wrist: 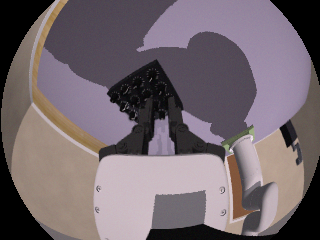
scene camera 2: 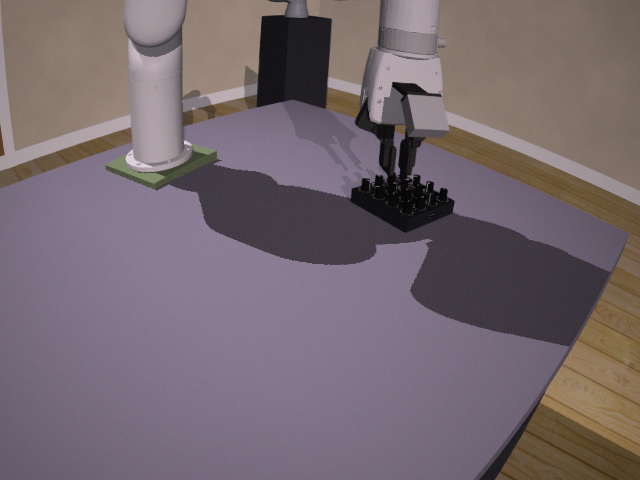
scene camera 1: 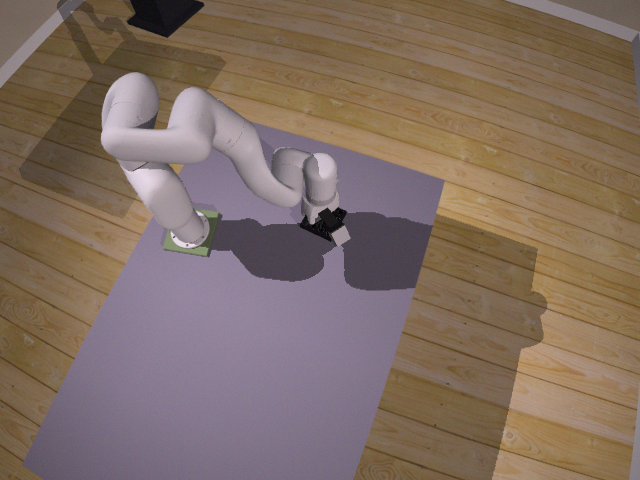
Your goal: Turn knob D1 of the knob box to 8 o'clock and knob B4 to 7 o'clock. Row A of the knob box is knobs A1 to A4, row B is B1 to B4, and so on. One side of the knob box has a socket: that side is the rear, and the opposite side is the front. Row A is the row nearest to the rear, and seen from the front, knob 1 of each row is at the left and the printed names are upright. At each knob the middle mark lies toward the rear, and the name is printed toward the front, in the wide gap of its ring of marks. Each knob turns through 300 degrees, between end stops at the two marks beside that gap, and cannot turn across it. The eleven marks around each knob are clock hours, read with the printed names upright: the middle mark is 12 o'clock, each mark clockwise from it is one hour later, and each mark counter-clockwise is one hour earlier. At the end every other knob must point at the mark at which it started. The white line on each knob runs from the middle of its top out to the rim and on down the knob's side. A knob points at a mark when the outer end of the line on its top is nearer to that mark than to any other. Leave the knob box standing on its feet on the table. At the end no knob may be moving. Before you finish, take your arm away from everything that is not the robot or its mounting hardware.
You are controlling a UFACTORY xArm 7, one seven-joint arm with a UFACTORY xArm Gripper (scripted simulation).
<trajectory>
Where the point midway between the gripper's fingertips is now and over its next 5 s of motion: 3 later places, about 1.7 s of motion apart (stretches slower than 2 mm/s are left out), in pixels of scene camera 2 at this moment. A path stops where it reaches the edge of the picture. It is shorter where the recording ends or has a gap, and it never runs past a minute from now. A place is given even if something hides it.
My gripper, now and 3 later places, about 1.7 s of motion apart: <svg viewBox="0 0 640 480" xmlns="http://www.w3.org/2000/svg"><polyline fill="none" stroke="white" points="396,171 396,162 393,190 393,198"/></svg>
</trajectory>
